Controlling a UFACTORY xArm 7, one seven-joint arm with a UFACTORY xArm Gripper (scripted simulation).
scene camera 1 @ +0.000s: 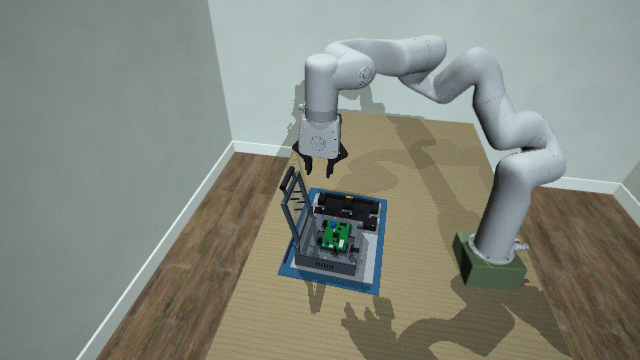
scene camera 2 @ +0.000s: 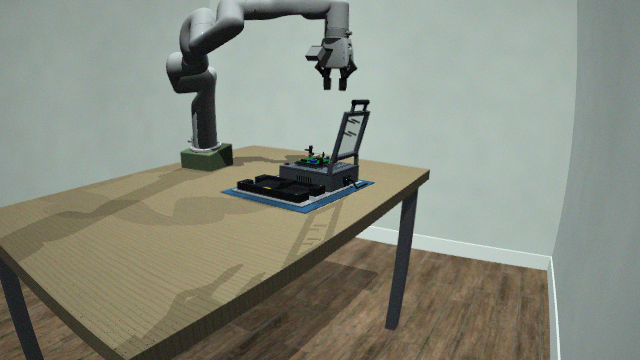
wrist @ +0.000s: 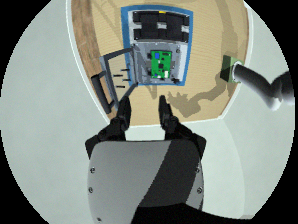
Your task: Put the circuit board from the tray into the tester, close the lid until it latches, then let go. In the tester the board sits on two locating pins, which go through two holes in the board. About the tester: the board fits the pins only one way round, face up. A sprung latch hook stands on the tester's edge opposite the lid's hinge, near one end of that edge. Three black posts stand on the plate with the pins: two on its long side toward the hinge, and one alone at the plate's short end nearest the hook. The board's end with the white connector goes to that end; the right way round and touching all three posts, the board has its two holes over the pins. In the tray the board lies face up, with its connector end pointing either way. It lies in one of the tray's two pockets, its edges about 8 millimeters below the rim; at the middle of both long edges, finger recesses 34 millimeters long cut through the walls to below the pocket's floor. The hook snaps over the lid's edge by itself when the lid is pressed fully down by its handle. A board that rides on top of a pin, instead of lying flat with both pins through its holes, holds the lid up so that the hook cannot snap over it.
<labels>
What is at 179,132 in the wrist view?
The gripper.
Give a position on a tester lid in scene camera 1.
295,204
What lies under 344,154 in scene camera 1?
The gripper.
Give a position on a tester lid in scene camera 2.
352,128
</labels>
